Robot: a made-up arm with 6 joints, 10 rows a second.
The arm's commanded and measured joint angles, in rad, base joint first. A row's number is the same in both.
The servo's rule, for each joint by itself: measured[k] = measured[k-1] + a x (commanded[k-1-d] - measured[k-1]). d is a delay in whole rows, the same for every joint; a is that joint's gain. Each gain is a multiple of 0.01, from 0.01 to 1. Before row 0 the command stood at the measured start. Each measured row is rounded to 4 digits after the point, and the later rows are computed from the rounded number. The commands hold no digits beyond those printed.
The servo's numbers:
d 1
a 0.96 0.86 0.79 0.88 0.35 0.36
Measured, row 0:
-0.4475 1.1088 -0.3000 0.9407 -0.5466 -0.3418
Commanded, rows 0 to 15:
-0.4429 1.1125 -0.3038 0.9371 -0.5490 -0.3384
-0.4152 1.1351 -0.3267 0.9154 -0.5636 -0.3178
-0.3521 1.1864 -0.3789 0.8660 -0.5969 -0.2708
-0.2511 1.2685 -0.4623 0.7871 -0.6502 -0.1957
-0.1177 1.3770 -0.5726 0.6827 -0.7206 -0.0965
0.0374 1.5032 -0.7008 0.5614 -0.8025 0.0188
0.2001 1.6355 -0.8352 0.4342 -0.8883 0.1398
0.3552 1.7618 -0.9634 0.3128 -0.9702 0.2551
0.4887 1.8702 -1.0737 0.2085 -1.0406 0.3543
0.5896 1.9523 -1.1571 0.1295 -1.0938 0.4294
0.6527 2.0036 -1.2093 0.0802 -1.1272 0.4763
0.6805 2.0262 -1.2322 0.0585 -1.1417 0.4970
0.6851 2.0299 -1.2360 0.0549 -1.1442 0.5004
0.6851 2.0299 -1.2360 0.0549 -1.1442 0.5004
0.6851 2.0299 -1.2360 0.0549 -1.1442 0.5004
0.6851 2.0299 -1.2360 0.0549 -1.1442 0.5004
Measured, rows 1 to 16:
-0.4475 1.1088 -0.3000 0.9407 -0.5466 -0.3418
-0.4431 1.1120 -0.3030 0.9375 -0.5474 -0.3406
-0.4163 1.1319 -0.3217 0.9181 -0.5531 -0.3324
-0.3547 1.1788 -0.3669 0.8723 -0.5684 -0.3102
-0.2552 1.2559 -0.4423 0.7973 -0.5970 -0.2690
-0.1232 1.3600 -0.5452 0.6965 -0.6403 -0.2069
0.0310 1.4832 -0.6681 0.5776 -0.6971 -0.1256
0.1933 1.6142 -0.8001 0.4514 -0.7640 -0.0301
0.3487 1.7411 -0.9291 0.3294 -0.8362 0.0726
0.4831 1.8521 -1.0433 0.2230 -0.9077 0.1740
0.5853 1.9383 -1.1332 0.1407 -0.9728 0.2659
0.6500 1.9945 -1.1933 0.0875 -1.0268 0.3416
0.6793 2.0218 -1.2240 0.0620 -1.0670 0.3975
0.6849 2.0288 -1.2335 0.0558 -1.0940 0.4345
0.6851 2.0297 -1.2355 0.0550 -1.1116 0.4582
0.6851 2.0299 -1.2359 0.0549 -1.1230 0.4734

